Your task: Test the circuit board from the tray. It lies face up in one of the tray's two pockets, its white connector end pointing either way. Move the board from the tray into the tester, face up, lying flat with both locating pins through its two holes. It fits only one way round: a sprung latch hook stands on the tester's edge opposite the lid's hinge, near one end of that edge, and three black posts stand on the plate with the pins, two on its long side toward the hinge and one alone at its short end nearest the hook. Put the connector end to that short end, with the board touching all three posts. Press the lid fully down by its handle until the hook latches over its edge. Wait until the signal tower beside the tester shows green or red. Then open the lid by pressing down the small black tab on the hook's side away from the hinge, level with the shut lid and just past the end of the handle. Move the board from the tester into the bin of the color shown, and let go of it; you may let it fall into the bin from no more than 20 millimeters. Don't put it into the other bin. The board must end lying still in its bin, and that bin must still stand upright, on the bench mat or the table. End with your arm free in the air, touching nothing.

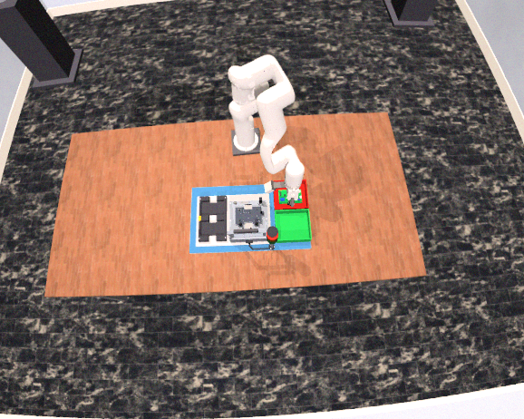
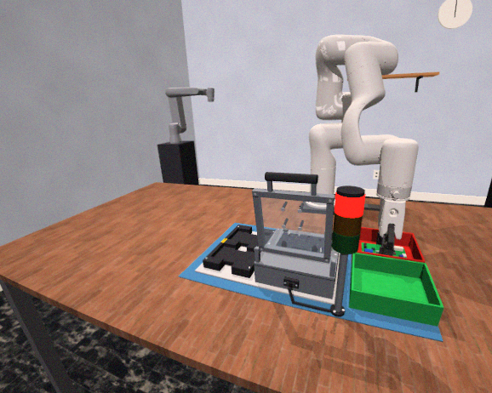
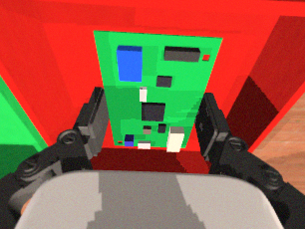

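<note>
My gripper is now 1 cm above the red bin. Round my hand: small black tab: 4 cm ahead, 14 cm to the right, 6 cm above; green bin: 15 cm ahead, 1 cm below; green circuit board: 1 cm below.
</note>
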